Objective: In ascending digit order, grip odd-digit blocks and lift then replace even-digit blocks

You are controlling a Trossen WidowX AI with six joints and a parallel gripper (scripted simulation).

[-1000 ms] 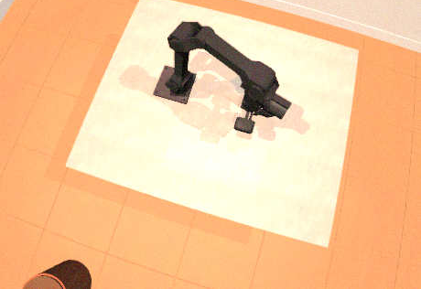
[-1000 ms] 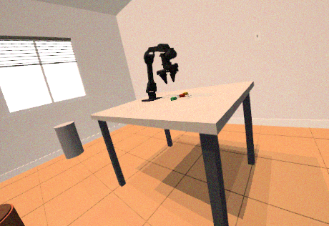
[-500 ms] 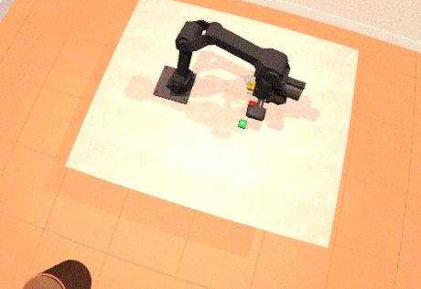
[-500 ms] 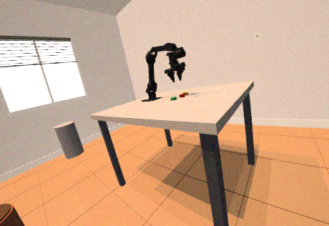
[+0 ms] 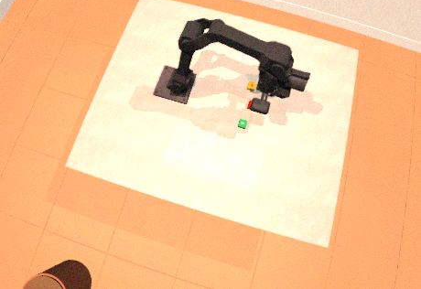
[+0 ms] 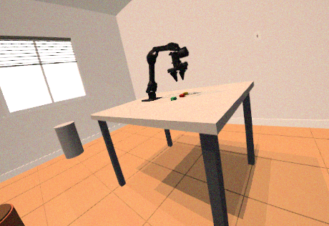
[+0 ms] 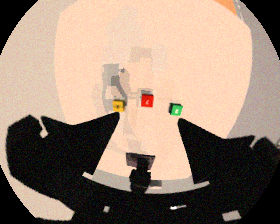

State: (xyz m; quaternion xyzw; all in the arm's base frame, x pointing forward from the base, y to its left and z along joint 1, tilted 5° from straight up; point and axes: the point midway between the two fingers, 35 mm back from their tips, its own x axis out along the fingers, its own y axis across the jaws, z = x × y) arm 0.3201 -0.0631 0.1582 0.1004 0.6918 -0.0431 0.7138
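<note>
Now: gripper tip 10 mm past the yellow block, 90 mm to the right of it and 110 mm above it. From my gripper tip the other things lie so: red block: 10 mm behind, 110 mm below; then green block: 40 mm behind, 80 mm to the right, 110 mm below.
</note>
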